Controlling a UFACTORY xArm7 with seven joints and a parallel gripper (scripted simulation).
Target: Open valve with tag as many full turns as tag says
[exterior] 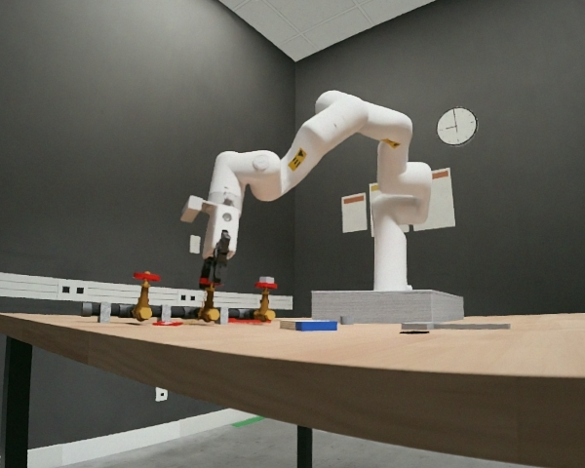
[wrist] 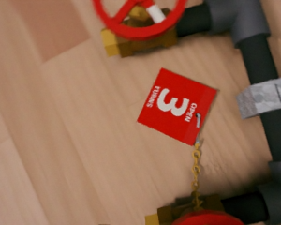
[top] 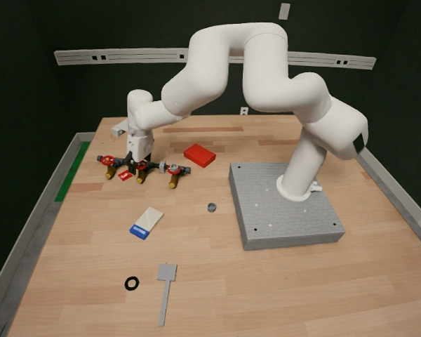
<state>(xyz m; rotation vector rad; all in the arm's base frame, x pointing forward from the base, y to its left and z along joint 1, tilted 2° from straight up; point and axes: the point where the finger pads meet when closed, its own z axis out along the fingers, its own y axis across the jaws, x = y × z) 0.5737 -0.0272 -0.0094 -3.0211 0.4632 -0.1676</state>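
My gripper is now 80 mm short of the red tag, 20 mm to the left of it and 80 mm above it. Also, from my hand: blue box (80 mm behind, 200 mm to the left, 80 mm below); red block (210 mm behind, 170 mm to the right, 70 mm below); grey cap (130 mm behind, 10 mm to the left, 10 mm above).
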